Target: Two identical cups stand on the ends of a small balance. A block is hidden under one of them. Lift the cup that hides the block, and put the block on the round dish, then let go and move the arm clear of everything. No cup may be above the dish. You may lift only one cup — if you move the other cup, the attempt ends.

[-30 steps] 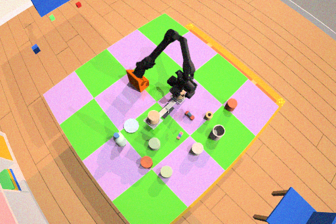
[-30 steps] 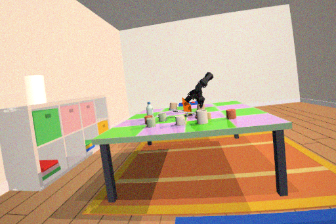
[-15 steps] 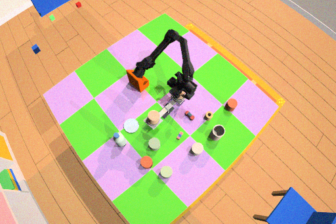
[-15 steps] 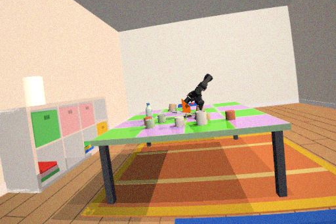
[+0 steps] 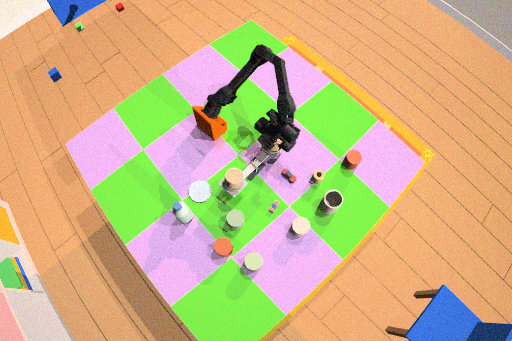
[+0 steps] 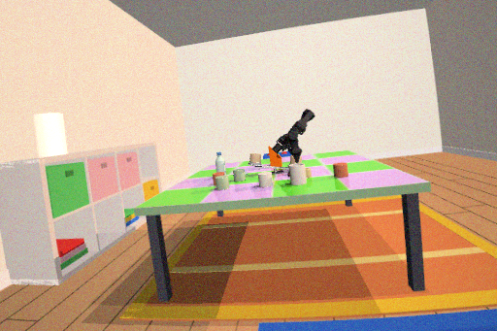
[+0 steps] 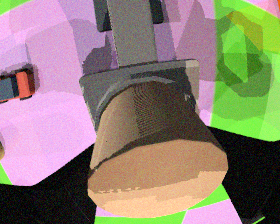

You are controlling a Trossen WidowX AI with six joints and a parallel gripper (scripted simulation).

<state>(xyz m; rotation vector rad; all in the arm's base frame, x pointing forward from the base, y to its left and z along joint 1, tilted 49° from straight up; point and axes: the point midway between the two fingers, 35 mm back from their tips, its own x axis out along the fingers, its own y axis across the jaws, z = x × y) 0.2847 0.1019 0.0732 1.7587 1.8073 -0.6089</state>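
Right now my gripper tip is 10 mm short of the small grey balance, 140 mm to the left of it and 20 mm above it. Also, from my gripper tip: toy car 140 mm ahead, 50 mm to the right, 30 mm below; grey block 10 mm below; tan cup 20 mm to the left, 10 mm above.
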